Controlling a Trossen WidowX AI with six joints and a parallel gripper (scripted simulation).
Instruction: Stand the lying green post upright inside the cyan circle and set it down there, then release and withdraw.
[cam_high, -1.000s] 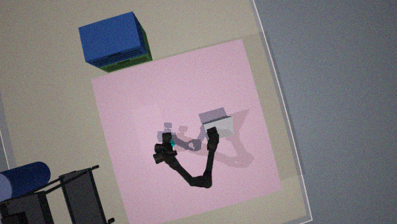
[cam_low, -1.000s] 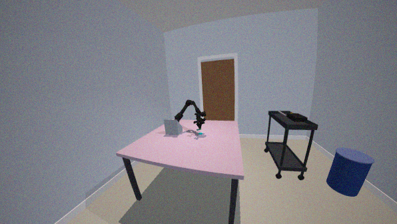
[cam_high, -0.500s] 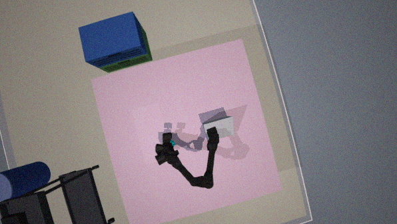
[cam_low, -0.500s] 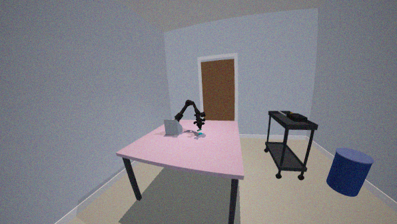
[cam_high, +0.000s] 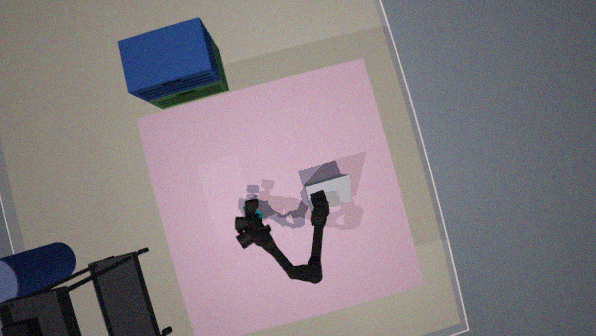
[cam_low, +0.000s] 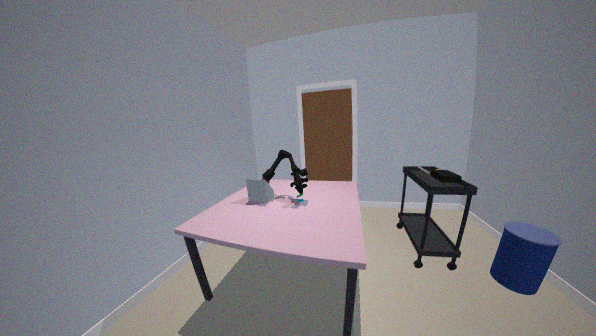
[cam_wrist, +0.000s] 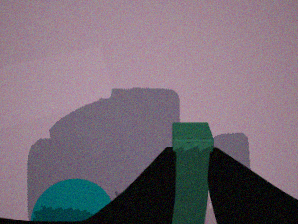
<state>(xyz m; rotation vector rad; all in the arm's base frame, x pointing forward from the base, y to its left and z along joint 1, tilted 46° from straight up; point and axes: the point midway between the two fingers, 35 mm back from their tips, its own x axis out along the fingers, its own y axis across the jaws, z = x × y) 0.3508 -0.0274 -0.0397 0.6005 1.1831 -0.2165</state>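
Right now my gripper tip is 90 mm above the cyan circle, 60 mm to the right of it and 20 mm past it. The rest, counted from my gripper tip: green post: 20 mm behind, 10 mm below.
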